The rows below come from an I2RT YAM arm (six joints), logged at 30 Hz.
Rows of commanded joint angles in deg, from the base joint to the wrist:
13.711, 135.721, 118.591, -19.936, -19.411, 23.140
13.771, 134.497, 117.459, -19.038, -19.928, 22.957
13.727, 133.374, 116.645, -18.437, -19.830, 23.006
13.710, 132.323, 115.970, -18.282, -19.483, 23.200
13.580, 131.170, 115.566, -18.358, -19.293, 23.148
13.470, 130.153, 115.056, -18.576, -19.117, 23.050
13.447, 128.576, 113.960, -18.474, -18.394, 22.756
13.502, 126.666, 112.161, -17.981, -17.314, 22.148
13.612, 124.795, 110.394, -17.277, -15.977, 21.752
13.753, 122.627, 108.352, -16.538, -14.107, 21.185
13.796, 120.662, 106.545, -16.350, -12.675, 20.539
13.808, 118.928, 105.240, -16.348, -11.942, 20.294
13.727, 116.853, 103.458, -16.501, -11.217, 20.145
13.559, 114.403, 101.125, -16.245, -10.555, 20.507
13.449, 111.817, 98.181, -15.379, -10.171, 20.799
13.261, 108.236, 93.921, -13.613, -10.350, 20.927
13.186, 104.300, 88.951, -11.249, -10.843, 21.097
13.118, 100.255, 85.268, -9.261, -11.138, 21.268
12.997, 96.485, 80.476, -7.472, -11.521, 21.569
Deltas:
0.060, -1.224, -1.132, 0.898, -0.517, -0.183
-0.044, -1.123, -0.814, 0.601, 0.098, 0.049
-0.017, -1.051, -0.675, 0.155, 0.347, 0.194
-0.130, -1.153, -0.404, -0.076, 0.190, -0.052
-0.110, -1.017, -0.510, -0.218, 0.176, -0.098
-0.023, -1.577, -1.096, 0.102, 0.723, -0.294
0.055, -1.910, -1.799, 0.493, 1.080, -0.608
0.110, -1.871, -1.767, 0.704, 1.337, -0.396
0.141, -2.168, -2.042, 0.739, 1.870, -0.567
0.043, -1.965, -1.807, 0.188, 1.432, -0.646
0.012, -1.734, -1.305, 0.002, 0.733, -0.245
-0.081, -2.075, -1.782, -0.153, 0.725, -0.149
-0.168, -2.450, -2.333, 0.256, 0.662, 0.362
-0.110, -2.586, -2.944, 0.866, 0.384, 0.292
-0.188, -3.581, -4.260, 1.766, -0.179, 0.128
-0.075, -3.936, -4.970, 2.364, -0.493, 0.170
-0.068, -4.045, -3.683, 1.988, -0.295, 0.171
-0.121, -3.770, -4.792, 1.789, -0.383, 0.301

